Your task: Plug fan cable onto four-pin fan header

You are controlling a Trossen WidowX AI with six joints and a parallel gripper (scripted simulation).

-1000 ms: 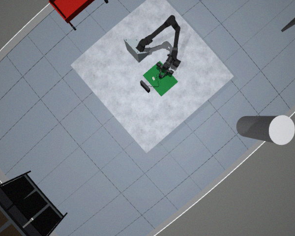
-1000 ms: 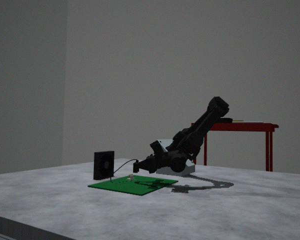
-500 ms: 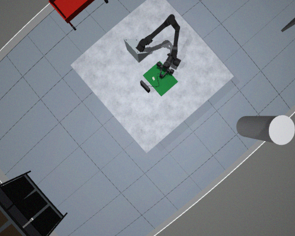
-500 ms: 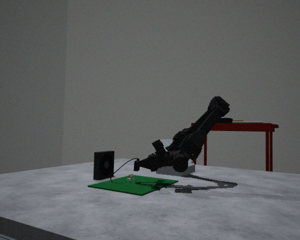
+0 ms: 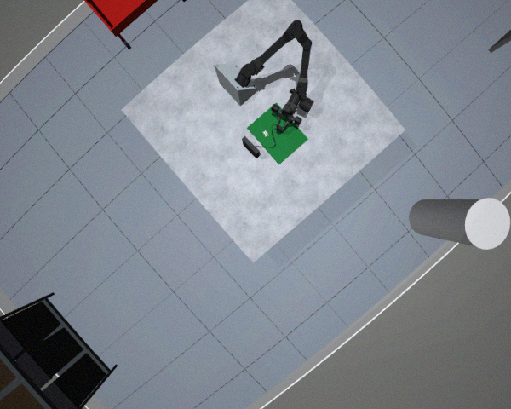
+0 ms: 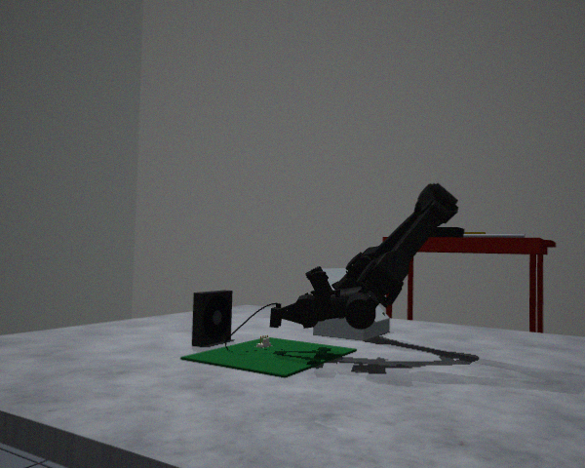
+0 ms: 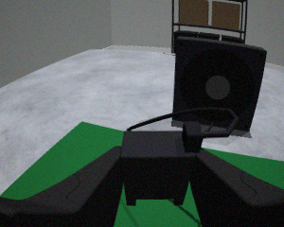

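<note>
Now: gripper tip 10 cm above the green board. Also, from my gripper tip: four-pin header 9 cm below, 5 cm to the right, 5 cm behind; black plug 1 cm below; black fan 18 cm to the right, 5 cm behind, 3 cm below.
</note>
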